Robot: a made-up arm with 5 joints. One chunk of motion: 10 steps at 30 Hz.
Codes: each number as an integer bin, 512 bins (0 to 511) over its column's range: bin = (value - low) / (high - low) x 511, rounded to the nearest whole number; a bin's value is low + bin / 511 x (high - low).
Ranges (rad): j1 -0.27..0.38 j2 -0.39..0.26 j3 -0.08..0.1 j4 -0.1..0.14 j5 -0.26..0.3
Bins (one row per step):
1: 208 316 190 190 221
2: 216 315 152 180 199
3: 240 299 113 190 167
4: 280 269 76 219 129
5: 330 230 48 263 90
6: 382 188 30 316 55
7: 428 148 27 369 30
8: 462 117 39 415 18
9: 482 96 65 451 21
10: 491 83 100 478 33
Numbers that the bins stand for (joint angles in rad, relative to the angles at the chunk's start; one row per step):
1: -0.0054 0.0120 -0.0131 -0.0108 -0.0178
2: 0.0048 0.0107 -0.0265 -0.0155 -0.0419
3: 0.0353 -0.0097 -0.0402 -0.0108 -0.0770
4: 0.0862 -0.0478 -0.0532 0.0029 -0.1186
5: 0.1498 -0.0974 -0.0631 0.0235 -0.1614
6: 0.2159 -0.1509 -0.0694 0.0484 -0.1997
7: 0.2744 -0.2017 -0.0705 0.0733 -0.2271
8: 0.3177 -0.2412 -0.0663 0.0949 -0.2403
9: 0.3431 -0.2679 -0.0571 0.1118 -0.2370
10: 0.3546 -0.2844 -0.0448 0.1245 -0.2238

